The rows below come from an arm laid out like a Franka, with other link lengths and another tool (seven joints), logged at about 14 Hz.
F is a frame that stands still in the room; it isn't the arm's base.
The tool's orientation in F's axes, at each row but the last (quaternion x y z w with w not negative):
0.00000, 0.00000, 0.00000, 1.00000
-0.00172, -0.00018, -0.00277, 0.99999
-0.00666, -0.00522, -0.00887, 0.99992
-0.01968, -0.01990, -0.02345, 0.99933
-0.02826, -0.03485, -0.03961, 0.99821
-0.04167, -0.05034, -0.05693, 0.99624
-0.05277, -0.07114, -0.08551, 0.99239
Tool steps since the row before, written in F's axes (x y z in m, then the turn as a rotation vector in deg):
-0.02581, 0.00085, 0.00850, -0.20, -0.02, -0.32
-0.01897, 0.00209, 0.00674, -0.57, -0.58, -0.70
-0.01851, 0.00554, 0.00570, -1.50, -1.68, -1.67
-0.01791, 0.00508, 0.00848, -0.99, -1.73, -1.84
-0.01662, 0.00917, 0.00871, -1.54, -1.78, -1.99
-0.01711, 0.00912, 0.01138, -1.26, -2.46, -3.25
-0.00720, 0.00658, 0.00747, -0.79, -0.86, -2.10
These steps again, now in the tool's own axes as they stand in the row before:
-0.02581, 0.00085, 0.00850, -0.20, -0.02, -0.32
-0.01898, 0.00196, 0.00675, -0.57, -0.58, -0.70
-0.01854, 0.00513, 0.00596, -1.49, -1.68, -1.68
-0.01777, 0.00389, 0.00937, -0.98, -1.70, -1.87
-0.01661, 0.00731, 0.01034, -1.54, -1.79, -1.98
-0.01671, 0.00614, 0.01373, -1.32, -2.33, -3.32
-0.00697, 0.00448, 0.00907, -0.95, -0.79, -2.06

